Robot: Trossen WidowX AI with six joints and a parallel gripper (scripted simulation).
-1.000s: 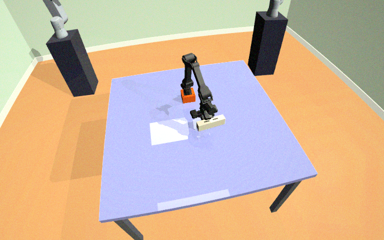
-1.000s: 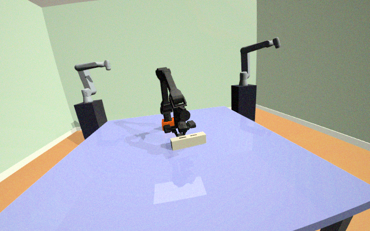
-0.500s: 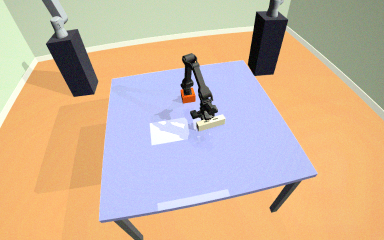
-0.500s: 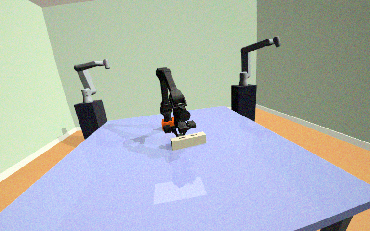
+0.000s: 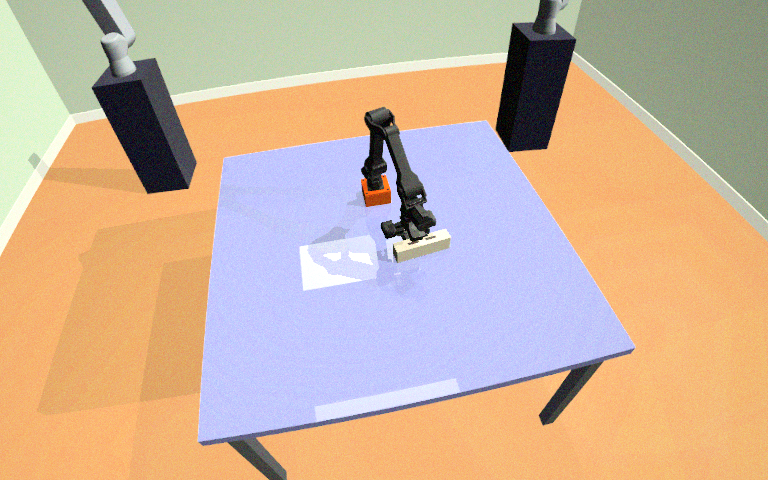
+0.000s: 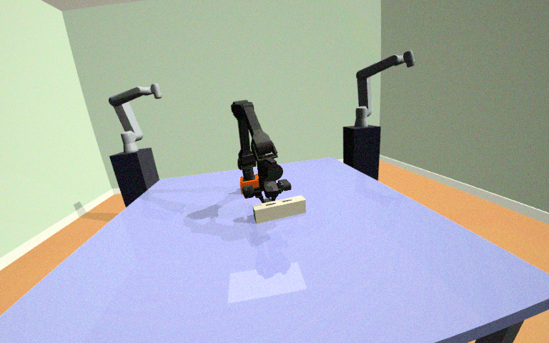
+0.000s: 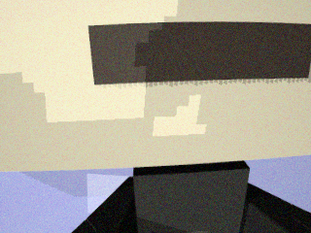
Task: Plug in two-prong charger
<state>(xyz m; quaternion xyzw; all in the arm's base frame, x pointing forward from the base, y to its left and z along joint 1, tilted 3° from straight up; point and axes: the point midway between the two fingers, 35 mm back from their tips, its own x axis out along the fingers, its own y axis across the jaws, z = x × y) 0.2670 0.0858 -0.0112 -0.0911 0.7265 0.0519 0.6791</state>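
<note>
The black two-prong charger lies 20 mm ahead of my gripper tip and 10 mm above it.
</note>
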